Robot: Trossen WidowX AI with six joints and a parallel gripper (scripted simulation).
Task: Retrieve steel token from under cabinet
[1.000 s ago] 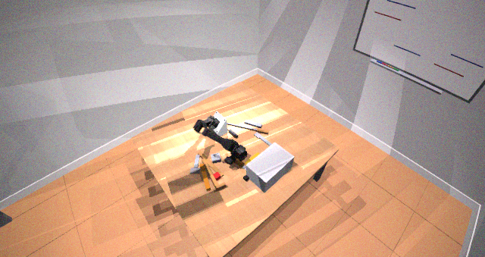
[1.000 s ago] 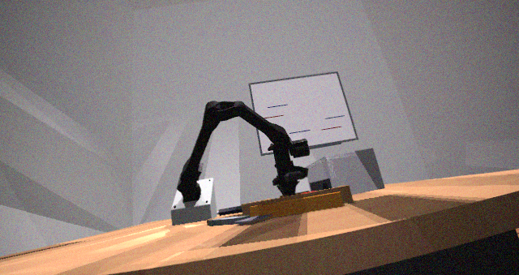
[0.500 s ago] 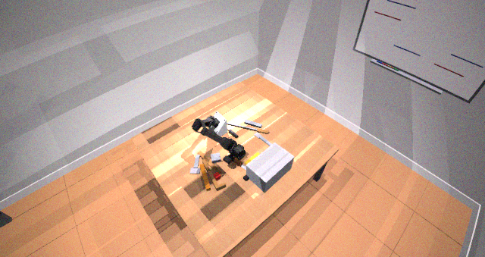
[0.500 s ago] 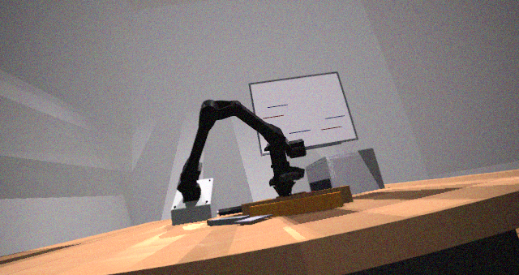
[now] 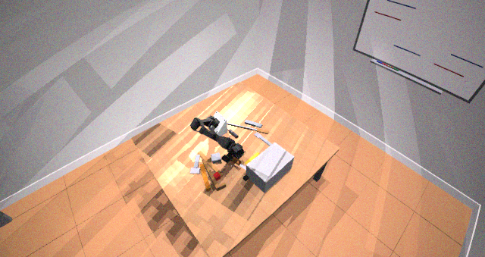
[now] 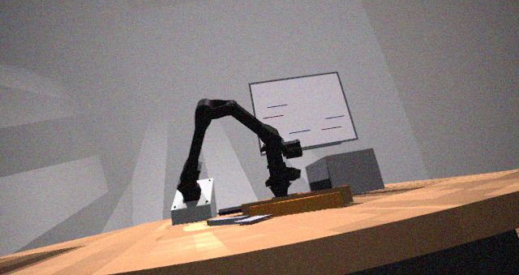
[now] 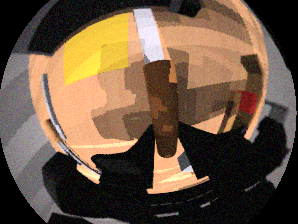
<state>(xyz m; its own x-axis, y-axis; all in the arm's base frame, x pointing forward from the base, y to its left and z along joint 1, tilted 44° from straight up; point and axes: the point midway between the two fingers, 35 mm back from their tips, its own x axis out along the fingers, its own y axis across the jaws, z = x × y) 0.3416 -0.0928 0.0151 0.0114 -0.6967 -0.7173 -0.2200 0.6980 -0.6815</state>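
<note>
Right now my gripper tip is 9 cm past the grey block, 10 cm to the left of it and 1 cm below it. The rest, counted from my gripper tip: orange bar: 1 cm ahead, 26 cm to the right, 1 cm above; thin wooden stick: 8 cm behind, 16 cm to the right; red block: 6 cm ahead, 19 cm to the right, 1 cm above.
</note>
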